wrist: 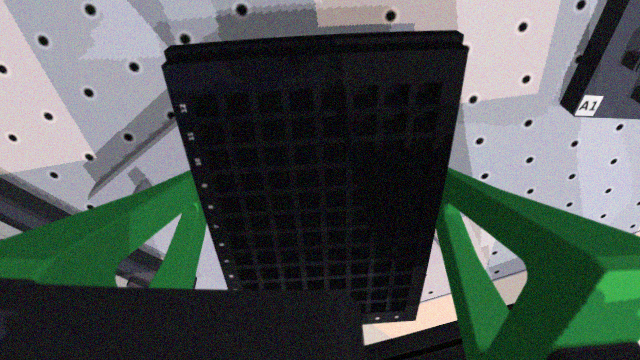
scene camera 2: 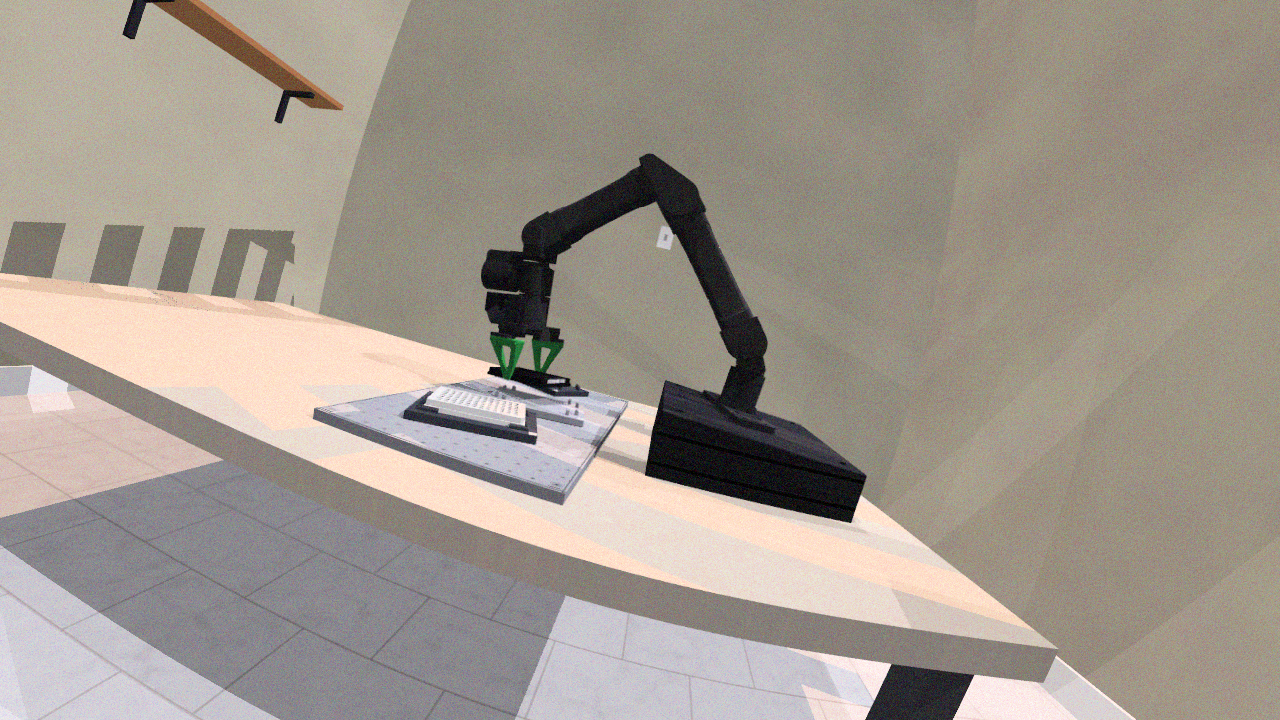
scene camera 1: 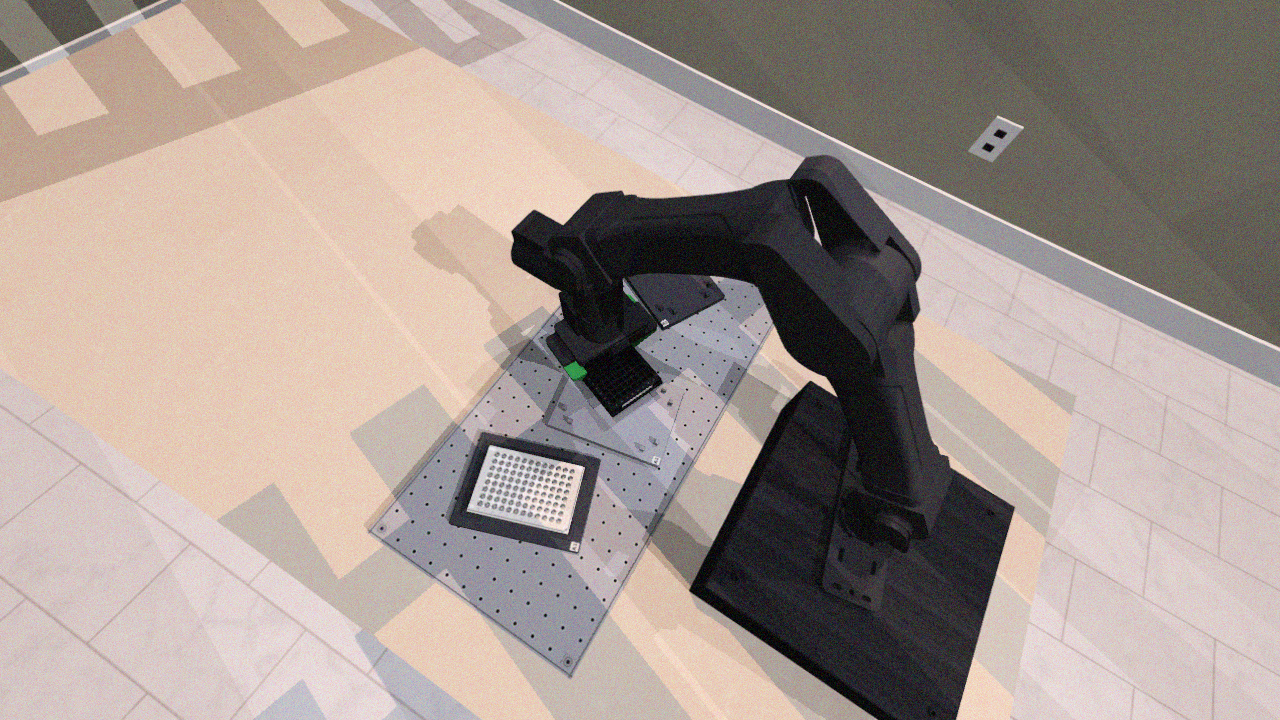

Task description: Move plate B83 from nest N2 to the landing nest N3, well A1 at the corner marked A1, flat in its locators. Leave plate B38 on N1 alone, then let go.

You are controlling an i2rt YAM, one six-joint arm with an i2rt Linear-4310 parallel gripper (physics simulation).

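Observation:
My gripper (scene camera 1: 582, 367) (scene camera 2: 526, 355) (wrist: 320, 180) has green fingers and is shut on the long sides of the black well plate B83 (scene camera 1: 625, 379) (scene camera 2: 539, 379) (wrist: 313, 170). It holds the plate level and low over the far end of the flat grey landing nest N3 (scene camera 1: 657, 432). Row numbers run down the plate's left edge in the wrist view. The empty dark nest N2 (scene camera 1: 677, 296) (wrist: 601, 67) lies behind, and its A1 label (wrist: 587, 106) shows in the wrist view. The white plate B38 (scene camera 1: 525, 487) (scene camera 2: 475, 405) sits in the black nest N1 (scene camera 1: 462, 503).
All nests sit on a grey perforated baseplate (scene camera 1: 536, 590) (scene camera 2: 500, 456) (wrist: 559, 156) on the wooden table. The arm's black base block (scene camera 1: 805, 555) (scene camera 2: 743, 447) stands to the right of the baseplate. A wall shelf (scene camera 2: 242, 49) hangs far off at the upper left.

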